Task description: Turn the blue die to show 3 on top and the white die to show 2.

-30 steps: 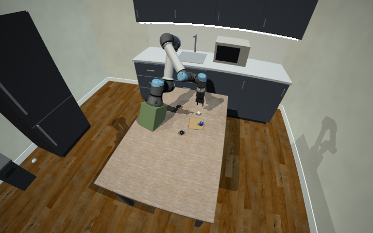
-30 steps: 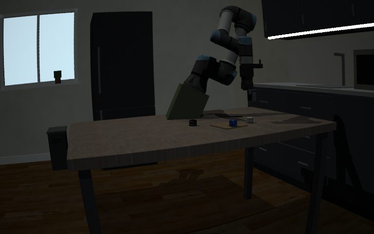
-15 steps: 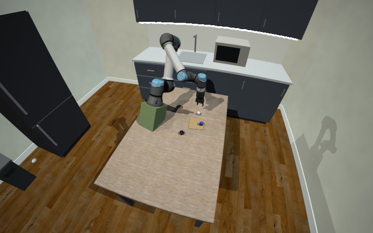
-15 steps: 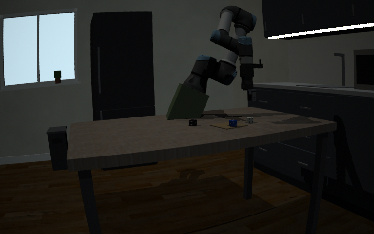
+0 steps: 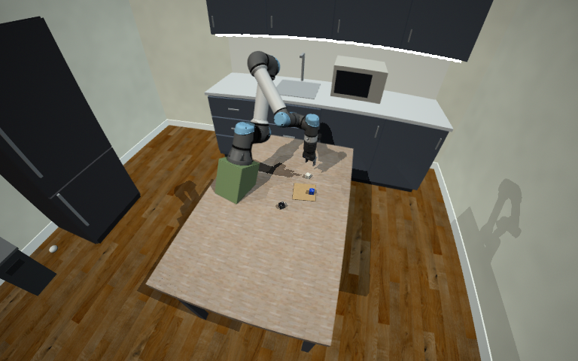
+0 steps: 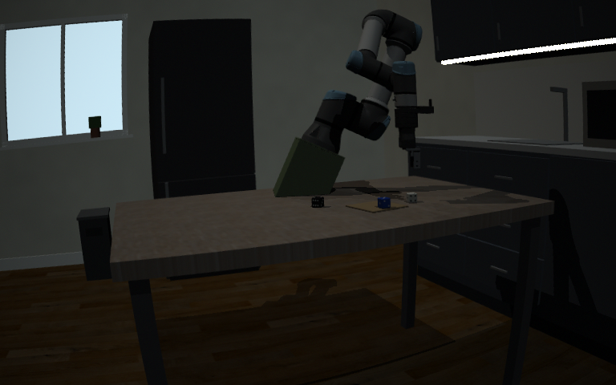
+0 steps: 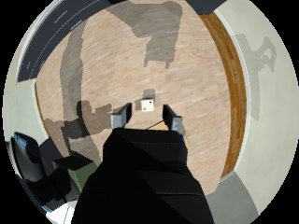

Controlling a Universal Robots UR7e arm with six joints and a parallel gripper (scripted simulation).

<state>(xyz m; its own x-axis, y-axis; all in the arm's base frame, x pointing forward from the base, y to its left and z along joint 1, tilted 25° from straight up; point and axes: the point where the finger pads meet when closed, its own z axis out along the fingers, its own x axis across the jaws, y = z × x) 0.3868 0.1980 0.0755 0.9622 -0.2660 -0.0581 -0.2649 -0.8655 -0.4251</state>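
The white die lies 1 cm to the right of my hand and 12 cm below it. From my hand the other things lie so: black die: 6 cm behind, 31 cm to the right, 12 cm below; blue die: 6 cm ahead, 14 cm to the right, 11 cm below; tan mat: 2 cm ahead, 15 cm to the right, 13 cm below.
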